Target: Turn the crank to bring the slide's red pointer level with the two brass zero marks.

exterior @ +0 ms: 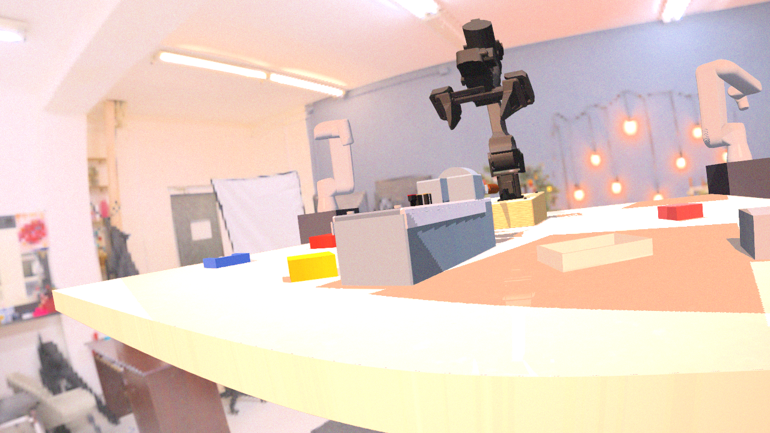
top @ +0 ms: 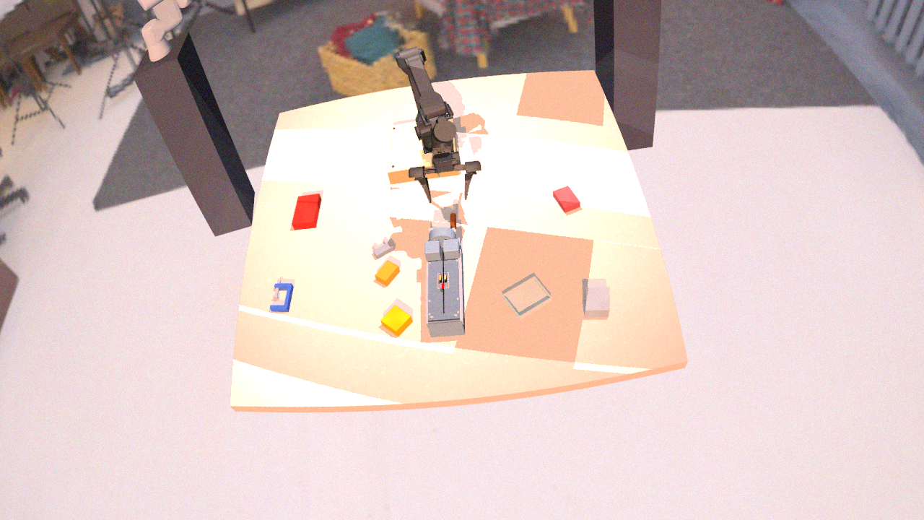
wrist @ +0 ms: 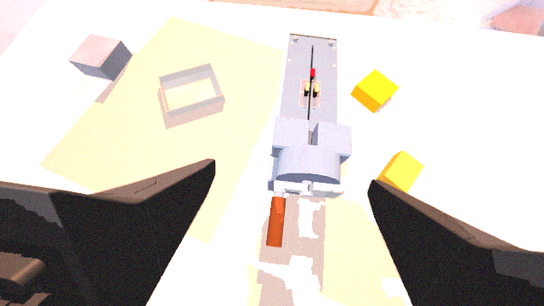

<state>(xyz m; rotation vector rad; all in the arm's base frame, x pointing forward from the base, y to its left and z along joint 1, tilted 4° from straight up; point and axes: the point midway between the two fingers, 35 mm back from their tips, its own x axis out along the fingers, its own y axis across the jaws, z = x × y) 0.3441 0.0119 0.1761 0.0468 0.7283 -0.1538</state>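
The orange crank handle lies 20 mm behind my gripper tip and 110 mm below it. Round my gripper tip: shallow white tray: 220 mm ahead, 150 mm to the left, 190 mm below; red pointer: 180 mm ahead, 60 mm to the right, 110 mm below; yellow cube: 210 mm ahead, 200 mm to the right, 180 mm below.
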